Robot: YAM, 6 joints.
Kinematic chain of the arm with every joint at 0, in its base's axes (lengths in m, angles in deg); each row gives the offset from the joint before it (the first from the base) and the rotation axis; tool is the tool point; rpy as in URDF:
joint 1: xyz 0 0 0.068 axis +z
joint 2: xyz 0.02 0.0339 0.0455 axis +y
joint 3: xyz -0.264 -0.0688 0 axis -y
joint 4: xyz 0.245 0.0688 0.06 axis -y
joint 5: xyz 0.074 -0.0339 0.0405 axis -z
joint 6: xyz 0.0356 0 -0.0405 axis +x
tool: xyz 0 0 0 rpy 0 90 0
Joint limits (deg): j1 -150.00..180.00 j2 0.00..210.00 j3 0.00..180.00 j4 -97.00..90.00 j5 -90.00..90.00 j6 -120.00..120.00
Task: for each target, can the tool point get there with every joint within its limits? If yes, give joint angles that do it. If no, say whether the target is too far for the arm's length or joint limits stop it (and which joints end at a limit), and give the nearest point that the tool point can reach.
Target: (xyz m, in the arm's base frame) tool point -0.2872 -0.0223 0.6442
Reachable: yes | joints 5.04 48.85 141.76 31.57 -4.83 -64.81
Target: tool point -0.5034 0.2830 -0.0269
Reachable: yes | joints 150.96 181.64 160.51 -45.49 4.98 -13.08
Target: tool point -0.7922 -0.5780 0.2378
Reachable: no: too far | nearest point -0.5176 -0.3776 0.1938 | short by 0.343 m
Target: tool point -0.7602 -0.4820 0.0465
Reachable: no: too far | nearest point -0.5439 -0.3449 0.0660 | short by 0.257 m
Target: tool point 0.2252 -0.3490 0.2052
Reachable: yes | joints -60.28 120.21 98.33 -61.20 -39.38 -57.94
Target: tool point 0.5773 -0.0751 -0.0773
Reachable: yes | joints -8.05 183.41 128.50 50.10 -10.48 -48.96
